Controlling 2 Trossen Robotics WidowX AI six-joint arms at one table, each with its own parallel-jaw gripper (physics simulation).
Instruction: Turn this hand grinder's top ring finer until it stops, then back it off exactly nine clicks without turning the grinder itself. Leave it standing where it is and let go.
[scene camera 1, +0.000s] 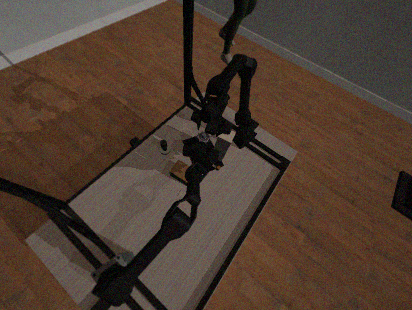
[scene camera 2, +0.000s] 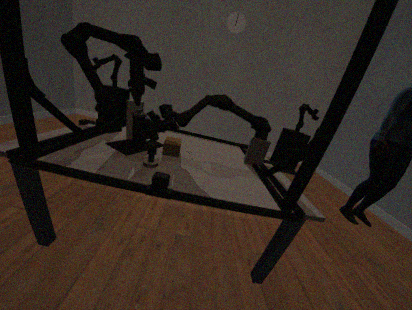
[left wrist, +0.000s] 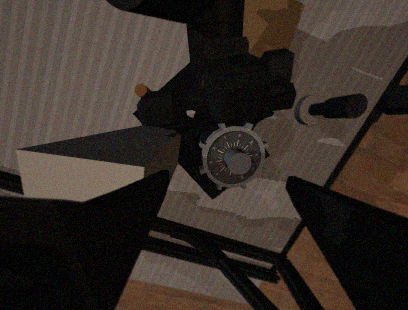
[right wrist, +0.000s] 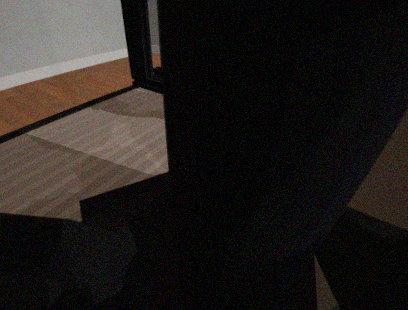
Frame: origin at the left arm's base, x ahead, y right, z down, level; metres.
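Seen in the pictures: left gripper, fingertip midpoint: (scene camera 2: 138, 106) (left wrist: 227, 178); right gripper, fingertip midpoint: (scene camera 2: 133, 132); left arm's base, link origin: (scene camera 1: 244, 133) (scene camera 2: 108, 117); right arm's base, link origin: (scene camera 1: 113, 275) (scene camera 2: 259, 142).
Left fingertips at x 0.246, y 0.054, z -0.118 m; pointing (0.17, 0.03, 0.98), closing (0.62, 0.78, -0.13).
Pixels of each thing's top centre, then the offset from my left fingertips to it. "spot": a spot on its surface instead.
- hand grinder, top centre: (left wrist: 238, 160) (scene camera 1: 204, 135) (scene camera 2: 140, 109) dz +0.012, dx +0.016, dy +0.003 m
- grinder's dark body, surface spot: (right wrist: 249, 138) spot: dz +0.060, dx +0.040, dy -0.009 m
- wooden block, top centre: (left wrist: 255, 20) (scene camera 1: 183, 171) (scene camera 2: 173, 140) dz +0.131, dx +0.176, dy -0.064 m
- disc, top centre: (left wrist: 356, 106) (scene camera 2: 152, 143) (scene camera 1: 163, 142) dz +0.100, dx +0.186, dy +0.122 m
- pale upright box, top centre: (left wrist: 89, 208) (scene camera 1: 226, 134) (scene camera 2: 136, 100) dz -0.015, dx -0.066, dy -0.062 m
The hand grinder (scene camera 1: 202, 142) (scene camera 2: 139, 127) stands upright on a dark mat near the far end of the table. Its toothed grey top ring (left wrist: 233, 157) (scene camera 1: 202, 136) with tick marks shows from above in the left wrist view. My left gripper (left wrist: 227, 178) (scene camera 1: 205, 128) (scene camera 2: 136, 100) is open and hangs straight above the ring, not touching it. My right gripper (scene camera 1: 201, 151) (scene camera 2: 150, 125) is open, its fingers standing either side of the grinder's dark body (right wrist: 249, 138), which fills the right wrist view. I cannot tell whether the fingers touch it.
A wooden block (scene camera 1: 180, 169) (scene camera 2: 171, 146) (left wrist: 270, 24) lies beside the right arm. A small dark peg on a disc (scene camera 1: 164, 146) (scene camera 2: 151, 155) (left wrist: 326, 107) stands close by. A pale upright box (scene camera 1: 225, 139) (scene camera 2: 131, 111) is behind the grinder. A person's legs (scene camera 1: 232, 27) are at the back.
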